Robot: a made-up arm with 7 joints. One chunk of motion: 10 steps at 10 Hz.
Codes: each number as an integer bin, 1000 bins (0 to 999) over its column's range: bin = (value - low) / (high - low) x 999, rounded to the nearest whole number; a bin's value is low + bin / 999 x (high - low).
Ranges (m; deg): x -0.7..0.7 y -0.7..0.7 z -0.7..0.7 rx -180..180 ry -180..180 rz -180..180
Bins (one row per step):
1: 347 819 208 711 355 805
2: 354 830 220 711 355 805
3: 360 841 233 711 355 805
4: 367 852 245 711 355 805
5: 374 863 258 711 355 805
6: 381 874 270 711 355 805
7: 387 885 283 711 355 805
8: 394 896 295 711 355 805
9: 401 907 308 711 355 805
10: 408 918 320 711 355 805
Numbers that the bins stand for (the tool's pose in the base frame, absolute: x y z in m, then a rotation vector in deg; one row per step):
1: -0.2137 0.4477 -0.4085 76.22 -52.07 110.09
2: -0.2039 0.4632 -0.3917 76.22 -52.07 110.09
3: -0.1955 0.4786 -0.3735 76.22 -52.07 110.09
4: -0.1857 0.4940 -0.3567 76.22 -52.07 110.09
5: -0.1759 0.5094 -0.3384 76.22 -52.07 110.09
6: -0.1661 0.5248 -0.3216 76.22 -52.07 110.09
7: -0.1577 0.5402 -0.3034 76.22 -52.07 110.09
8: -0.1478 0.5557 -0.2866 76.22 -52.07 110.09
9: -0.1380 0.5711 -0.2684 76.22 -52.07 110.09
10: -0.1282 0.5865 -0.2516 76.22 -52.07 110.09

